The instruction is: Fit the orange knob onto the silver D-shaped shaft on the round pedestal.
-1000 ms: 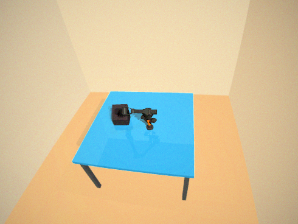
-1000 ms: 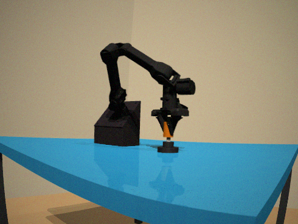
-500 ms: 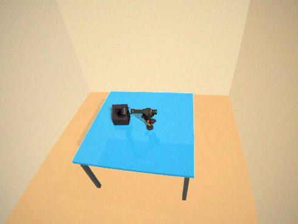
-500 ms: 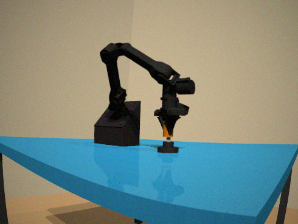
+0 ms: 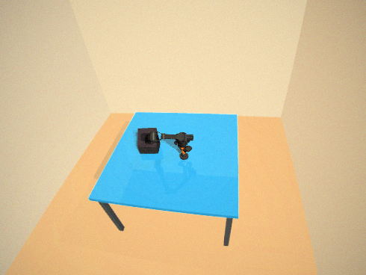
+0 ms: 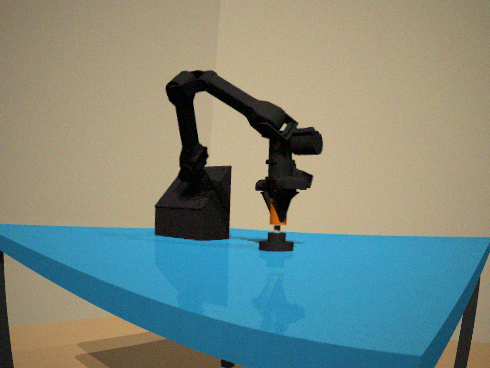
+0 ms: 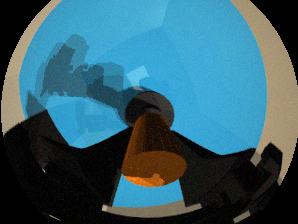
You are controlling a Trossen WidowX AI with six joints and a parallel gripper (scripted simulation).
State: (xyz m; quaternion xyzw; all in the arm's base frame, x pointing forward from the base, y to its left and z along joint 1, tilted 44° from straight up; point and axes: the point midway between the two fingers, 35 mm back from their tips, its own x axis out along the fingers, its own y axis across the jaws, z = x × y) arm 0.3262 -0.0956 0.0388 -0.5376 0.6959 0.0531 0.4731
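Now: the orange knob 3 cm above my gripper tip. Also, from my gripper tip: round pedestal 4 cm below.
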